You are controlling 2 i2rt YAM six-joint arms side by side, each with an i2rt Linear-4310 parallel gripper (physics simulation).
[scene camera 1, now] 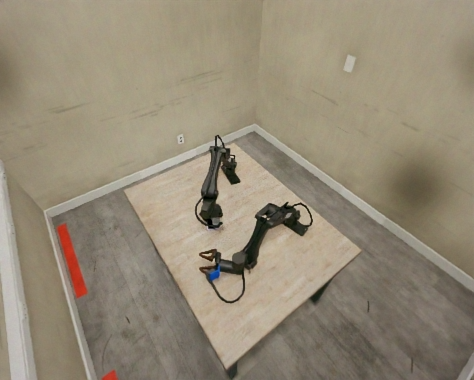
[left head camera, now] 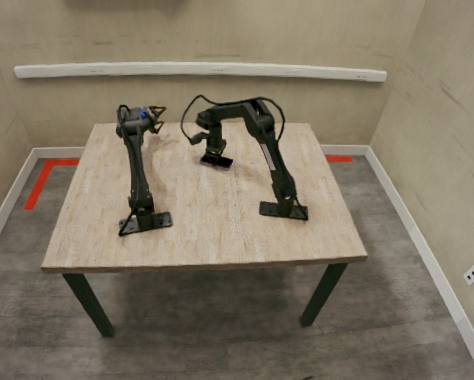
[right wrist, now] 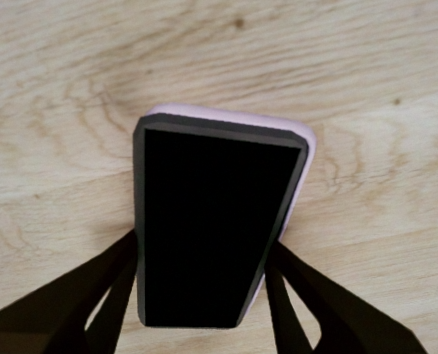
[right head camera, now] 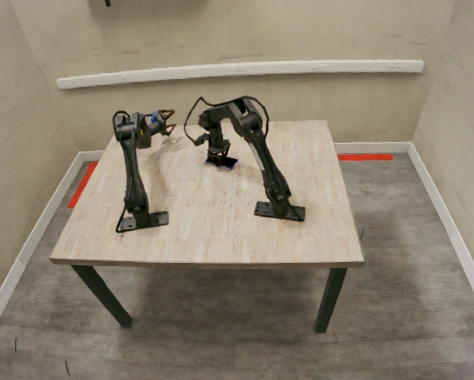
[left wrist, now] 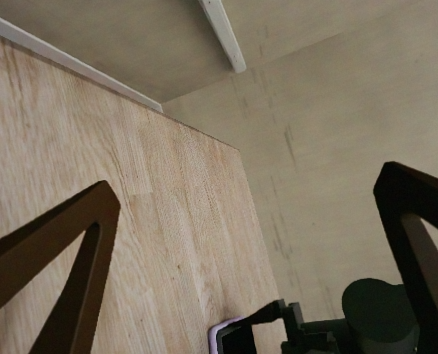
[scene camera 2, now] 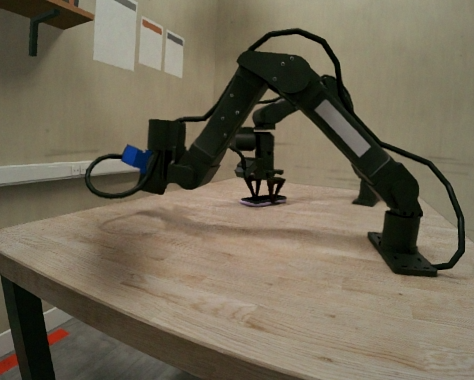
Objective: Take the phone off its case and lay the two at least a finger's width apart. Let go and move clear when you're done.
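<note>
The dark phone lies flat over its lilac case. In the right wrist view the case's rim shows past the phone's top and right edges; whether the phone is seated in it is hard to tell. Both are at or just above the table top. My right gripper points down and is shut on the phone, one finger against each long side. My left gripper is wide open and empty, raised above the table at the left of the head views.
The wooden table carries both arm bases. My right arm arches over the table right of the phone. My left arm stands at the left. The table's far edge lies behind the phone.
</note>
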